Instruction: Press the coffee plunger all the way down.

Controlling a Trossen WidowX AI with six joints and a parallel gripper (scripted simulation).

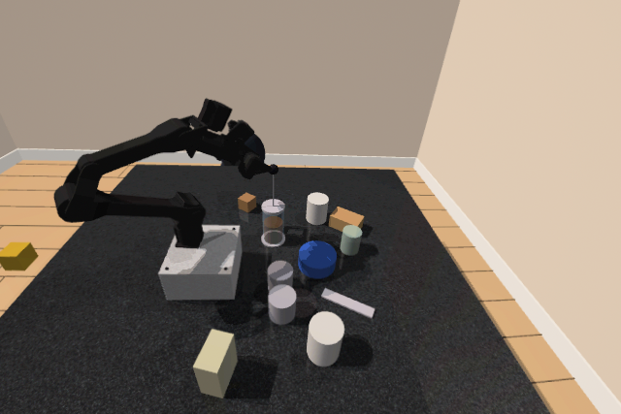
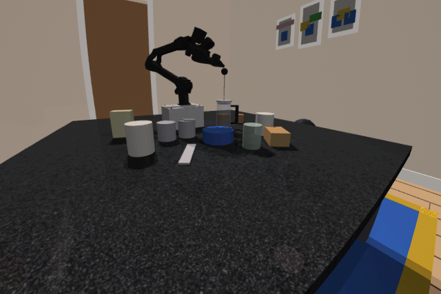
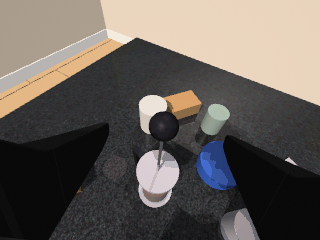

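The coffee press lies 170 mm below my gripper tip, 30 mm to the left of it and 30 mm ahead of it. Also, from my gripper tip: blue disc (290 mm below, 170 mm ahead, 100 mm to the right); then pale green cylinder (290 mm ahead, 270 mm below, 20 mm to the right); then orange cube (290 mm below, 190 mm to the left, 90 mm behind).
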